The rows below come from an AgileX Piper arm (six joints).
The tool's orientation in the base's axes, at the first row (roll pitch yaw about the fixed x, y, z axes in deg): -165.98, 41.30, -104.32
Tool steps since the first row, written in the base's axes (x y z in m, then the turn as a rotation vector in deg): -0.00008, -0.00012, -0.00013, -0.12, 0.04, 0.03; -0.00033, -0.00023, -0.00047, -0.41, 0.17, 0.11; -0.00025, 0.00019, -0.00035, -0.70, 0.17, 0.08; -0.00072, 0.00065, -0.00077, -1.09, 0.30, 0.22; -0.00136, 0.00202, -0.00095, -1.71, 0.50, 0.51; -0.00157, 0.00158, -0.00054, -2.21, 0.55, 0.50; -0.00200, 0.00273, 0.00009, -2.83, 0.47, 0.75
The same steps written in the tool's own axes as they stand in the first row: 0.00019, 0.00005, 0.00000, -0.03, 0.12, -0.05; 0.00054, 0.00029, 0.00008, -0.12, 0.42, -0.15; 0.00014, 0.00036, 0.00026, -0.05, 0.68, -0.24; 0.00017, 0.00105, 0.00064, -0.16, 1.06, -0.42; -0.00059, 0.00220, 0.00129, -0.38, 1.64, -0.76; -0.00050, 0.00214, 0.00066, -0.32, 2.12, -0.92; -0.00167, 0.00286, 0.00068, -0.31, 2.60, -1.40
